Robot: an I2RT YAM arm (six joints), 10 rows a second.
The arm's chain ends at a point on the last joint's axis. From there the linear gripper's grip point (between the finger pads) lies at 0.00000 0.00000 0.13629 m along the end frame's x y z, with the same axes.
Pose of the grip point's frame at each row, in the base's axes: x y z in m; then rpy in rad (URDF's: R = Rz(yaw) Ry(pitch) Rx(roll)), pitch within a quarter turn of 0, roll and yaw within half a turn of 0:
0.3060 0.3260 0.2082 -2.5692 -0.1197 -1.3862
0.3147 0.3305 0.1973 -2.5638 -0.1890 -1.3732
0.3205 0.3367 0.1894 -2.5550 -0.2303 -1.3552
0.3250 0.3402 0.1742 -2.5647 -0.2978 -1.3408
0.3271 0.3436 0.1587 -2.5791 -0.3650 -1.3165
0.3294 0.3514 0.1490 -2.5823 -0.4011 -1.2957
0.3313 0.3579 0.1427 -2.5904 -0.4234 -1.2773
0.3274 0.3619 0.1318 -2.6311 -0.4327 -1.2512
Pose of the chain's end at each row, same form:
0.2309 0.3259 0.3219 -2.5692 -0.1197 -1.3862
0.2375 0.3369 0.3094 -2.5638 -0.1890 -1.3732
0.2413 0.3459 0.2999 -2.5550 -0.2303 -1.3552
0.2450 0.3559 0.2834 -2.5647 -0.2978 -1.3408
0.2464 0.3651 0.2664 -2.5791 -0.3650 -1.3165
0.2476 0.3752 0.2554 -2.5823 -0.4011 -1.2957
0.2492 0.3829 0.2486 -2.5904 -0.4234 -1.2773
0.2485 0.3883 0.2398 -2.6311 -0.4327 -1.2512

